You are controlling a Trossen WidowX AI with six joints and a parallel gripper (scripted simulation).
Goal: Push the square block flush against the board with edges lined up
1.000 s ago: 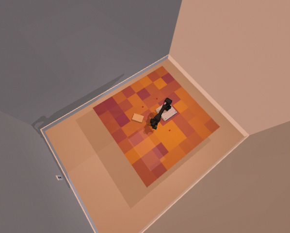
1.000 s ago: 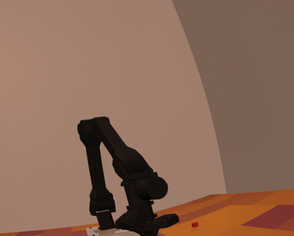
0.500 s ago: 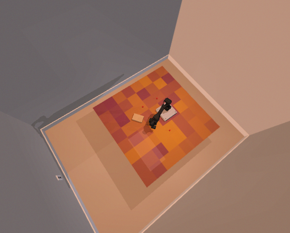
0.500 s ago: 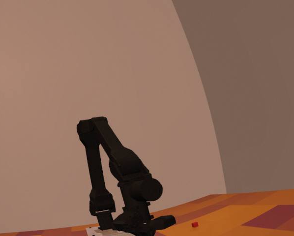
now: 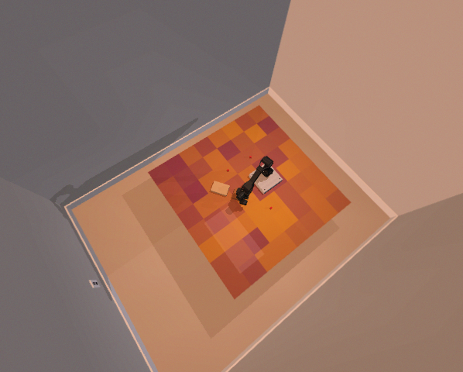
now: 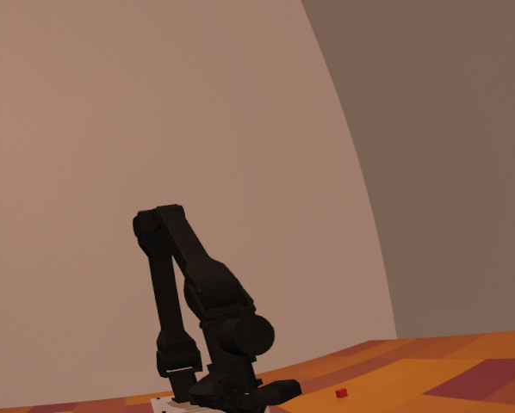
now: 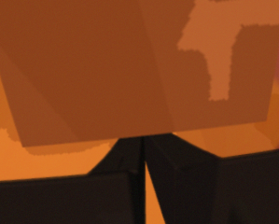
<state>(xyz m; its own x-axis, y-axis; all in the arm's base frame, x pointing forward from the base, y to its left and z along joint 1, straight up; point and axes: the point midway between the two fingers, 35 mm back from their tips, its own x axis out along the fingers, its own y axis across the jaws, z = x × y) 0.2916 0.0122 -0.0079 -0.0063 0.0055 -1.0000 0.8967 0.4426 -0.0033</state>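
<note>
Right now my gripper tip is 3 cm short of the square block, 5 cm to the left of it and 1 cm below it. Round my gripper tip: tan board (10 cm ahead, 21 cm to the right, 1 cm above).
</note>
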